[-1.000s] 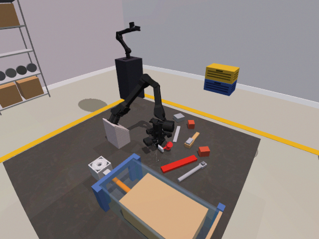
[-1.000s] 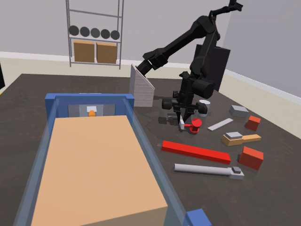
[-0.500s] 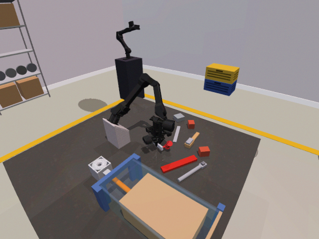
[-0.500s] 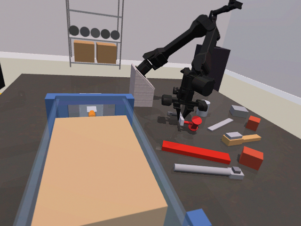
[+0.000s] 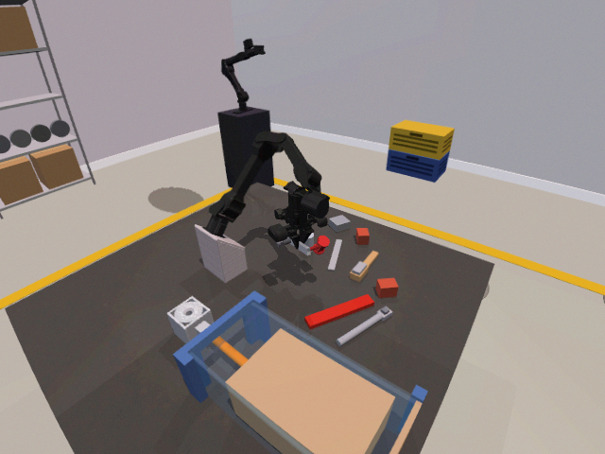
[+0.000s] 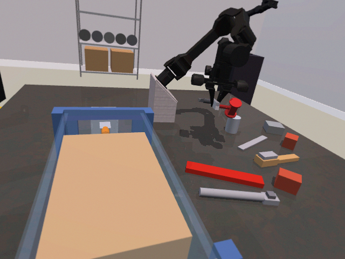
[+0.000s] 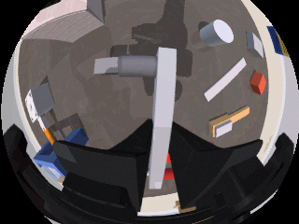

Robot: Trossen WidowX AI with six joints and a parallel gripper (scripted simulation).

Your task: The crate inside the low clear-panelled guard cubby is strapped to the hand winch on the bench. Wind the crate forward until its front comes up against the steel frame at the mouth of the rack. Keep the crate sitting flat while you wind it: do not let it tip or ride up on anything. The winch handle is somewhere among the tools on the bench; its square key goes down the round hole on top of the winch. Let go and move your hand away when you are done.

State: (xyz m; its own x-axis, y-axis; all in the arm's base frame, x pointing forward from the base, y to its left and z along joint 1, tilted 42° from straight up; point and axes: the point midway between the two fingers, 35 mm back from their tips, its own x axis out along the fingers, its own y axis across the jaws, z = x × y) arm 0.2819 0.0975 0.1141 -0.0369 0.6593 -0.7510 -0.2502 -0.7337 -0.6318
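Now: the winch handle 1 cm to the left of my gripper tip, 1 cm ahead of it and 1 cm above it. Round my gripper tip: grey strip (21 cm to the left, 15 cm below, 1 cm behind); then red bar (19 cm ahead, 15 cm below, 1 cm to the right); then red knob (6 cm ahead, 3 cm to the left, 2 cm above).
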